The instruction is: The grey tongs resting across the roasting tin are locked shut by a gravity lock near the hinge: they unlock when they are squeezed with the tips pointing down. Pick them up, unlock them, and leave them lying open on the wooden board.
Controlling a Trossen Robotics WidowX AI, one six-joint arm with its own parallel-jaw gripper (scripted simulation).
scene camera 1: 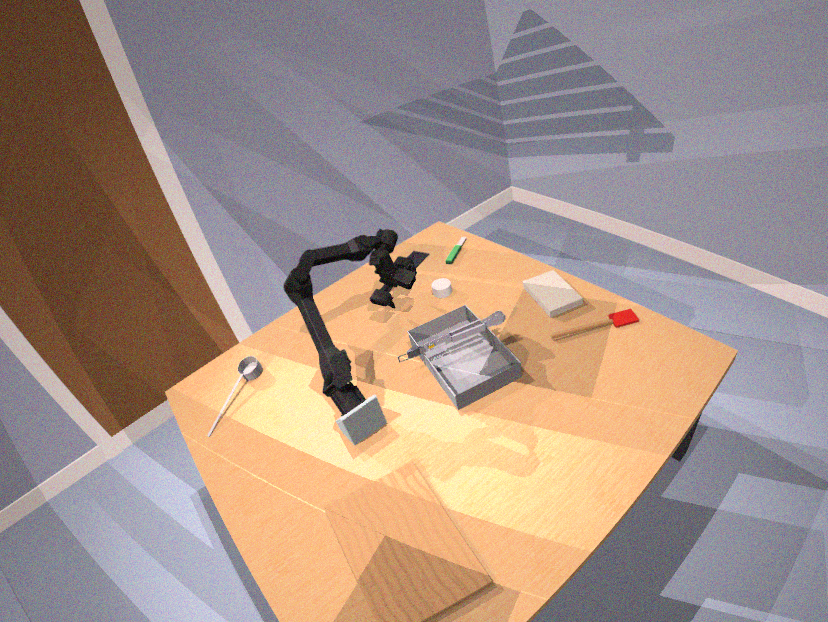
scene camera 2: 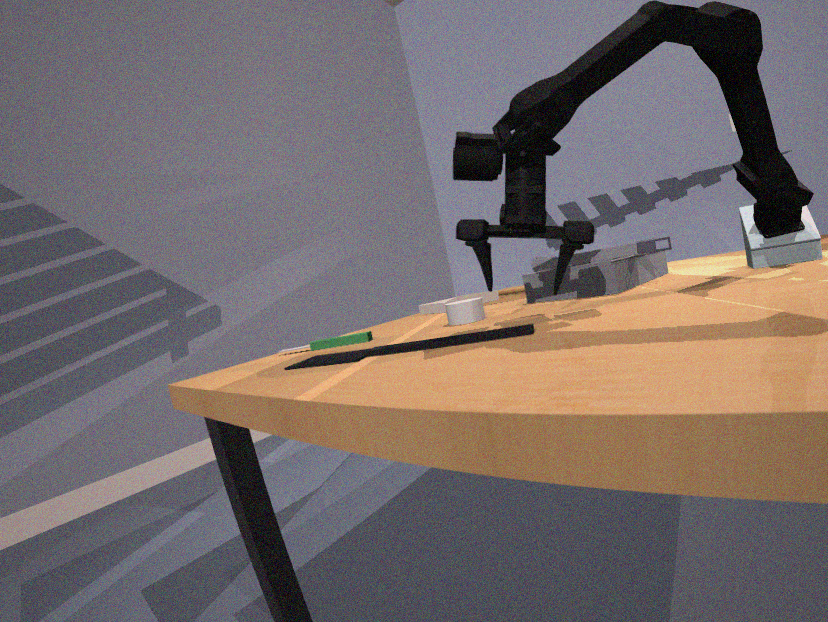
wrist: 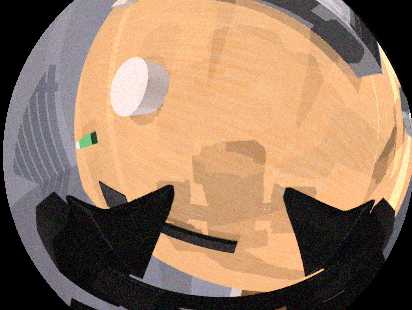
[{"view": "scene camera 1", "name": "gripper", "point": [400, 297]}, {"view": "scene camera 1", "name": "white block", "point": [554, 295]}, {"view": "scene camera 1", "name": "wooden board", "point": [405, 551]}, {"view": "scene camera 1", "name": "grey roasting tin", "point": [472, 368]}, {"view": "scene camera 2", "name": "gripper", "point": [522, 293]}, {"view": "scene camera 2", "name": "white round cup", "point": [467, 311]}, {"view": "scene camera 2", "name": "black spatula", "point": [353, 356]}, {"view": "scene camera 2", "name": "grey roasting tin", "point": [612, 276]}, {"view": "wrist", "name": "gripper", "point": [231, 193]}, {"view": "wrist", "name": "white round cup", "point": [139, 87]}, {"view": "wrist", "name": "black spatula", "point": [216, 243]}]
